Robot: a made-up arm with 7 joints.
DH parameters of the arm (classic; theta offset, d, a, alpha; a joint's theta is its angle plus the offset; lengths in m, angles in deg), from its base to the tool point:
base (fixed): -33.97 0 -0.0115 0
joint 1: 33.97 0.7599 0.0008 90
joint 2: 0 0.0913 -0.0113 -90
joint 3: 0 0.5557 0.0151 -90
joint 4: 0 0.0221 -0.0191 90
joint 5: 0 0.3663 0.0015 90
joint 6: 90 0.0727 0.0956 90
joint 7: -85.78 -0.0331 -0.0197 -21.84
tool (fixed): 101.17 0.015 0 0
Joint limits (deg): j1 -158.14..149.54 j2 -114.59..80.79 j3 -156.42..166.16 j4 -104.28..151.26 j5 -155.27..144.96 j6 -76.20..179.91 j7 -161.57..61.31
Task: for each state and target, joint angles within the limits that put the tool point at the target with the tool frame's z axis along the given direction. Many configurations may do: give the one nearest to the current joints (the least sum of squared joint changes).
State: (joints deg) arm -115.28 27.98 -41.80 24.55 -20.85 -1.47 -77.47
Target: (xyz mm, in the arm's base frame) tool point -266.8 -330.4 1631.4 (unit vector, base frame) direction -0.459 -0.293 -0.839
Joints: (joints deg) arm -93.68 -0.22 -16.79 56.90 -40.63 -10.06 -82.91
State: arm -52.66 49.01 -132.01 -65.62 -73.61 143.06 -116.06
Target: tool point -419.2 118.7 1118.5 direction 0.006 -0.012 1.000
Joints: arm -9.22 73.69 -137.09 -81.04 -73.98 138.54 -118.94
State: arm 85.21 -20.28 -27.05 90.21 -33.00 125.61 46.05
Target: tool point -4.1 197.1 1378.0 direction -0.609 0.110 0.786
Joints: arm 105.94 11.89 10.01 107.82 -45.03 147.33 39.82
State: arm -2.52 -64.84 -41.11 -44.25 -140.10 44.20 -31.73
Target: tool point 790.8 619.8 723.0 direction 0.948 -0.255 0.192
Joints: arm 35.00 -98.88 -11.96 -9.50 -111.62 23.52 -50.67
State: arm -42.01 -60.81 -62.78 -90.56 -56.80 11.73 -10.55
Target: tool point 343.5 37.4 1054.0 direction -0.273 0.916 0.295
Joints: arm -56.02 -37.01 -76.29 -104.28 -93.46 13.47 16.72
